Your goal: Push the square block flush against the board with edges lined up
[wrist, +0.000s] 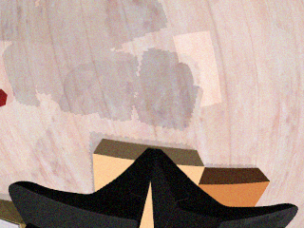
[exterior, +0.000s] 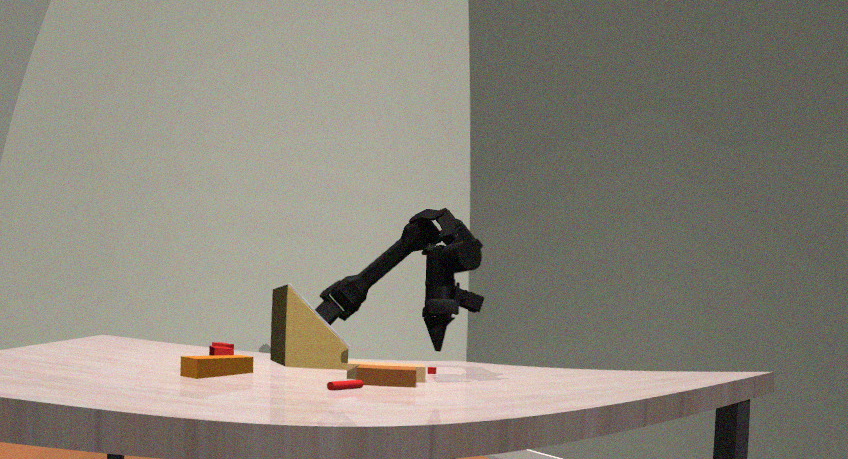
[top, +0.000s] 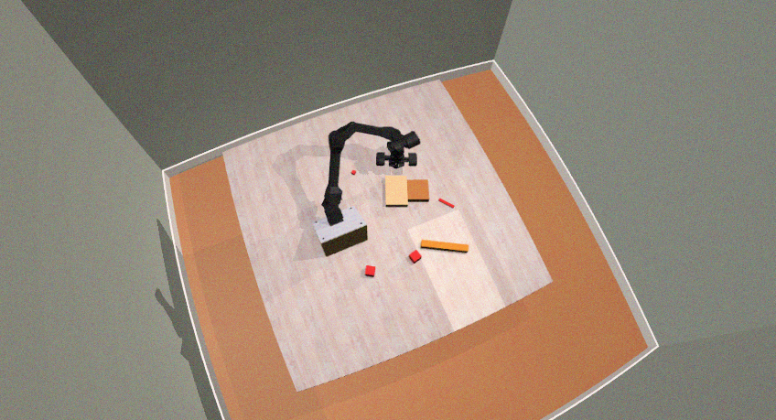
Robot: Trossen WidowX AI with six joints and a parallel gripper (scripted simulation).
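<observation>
Right now my gripper tip is 40 mm past the tan board, 90 mm to the left of it and 50 mm above it. The rest, counted from my gripper tip: red peg: 160 mm ahead, 240 mm to the right, 60 mm below; orange-brown square block: 60 mm ahead, 130 mm to the right, 50 mm below; small red cube: 190 mm behind, 80 mm to the left, 50 mm below.
</observation>
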